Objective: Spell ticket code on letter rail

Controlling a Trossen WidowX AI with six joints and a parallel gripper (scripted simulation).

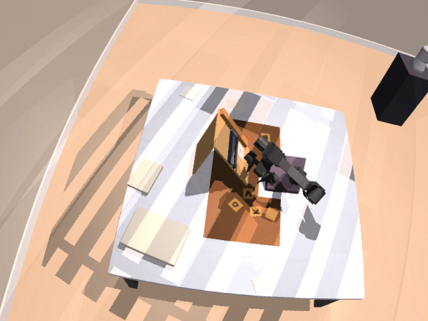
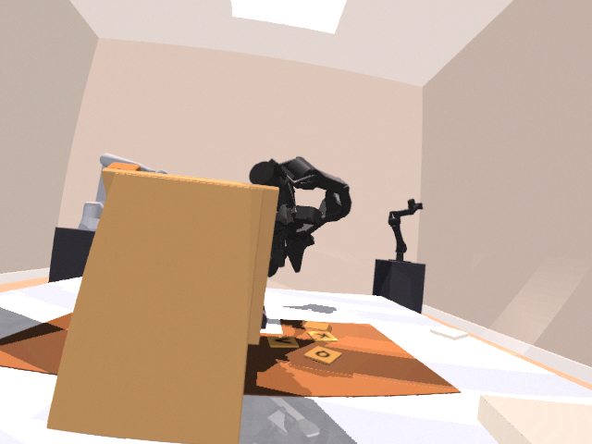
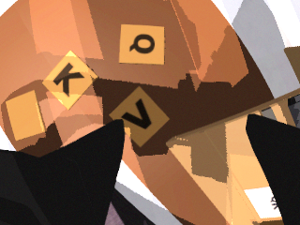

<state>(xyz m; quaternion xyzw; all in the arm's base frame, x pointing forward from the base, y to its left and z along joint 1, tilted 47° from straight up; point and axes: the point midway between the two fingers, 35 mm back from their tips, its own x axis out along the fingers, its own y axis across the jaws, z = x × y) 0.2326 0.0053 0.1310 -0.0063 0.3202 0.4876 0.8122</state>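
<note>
The k tile is 6 cm behind my gripper tip, 10 cm to the left of it and 16 cm below it. Also, from my gripper tip: orange mat: 4 cm behind, 11 cm to the right, 16 cm below; v tile: 1 cm behind, 16 cm below; q tile: 5 cm ahead, 8 cm to the left, 16 cm below.
</note>
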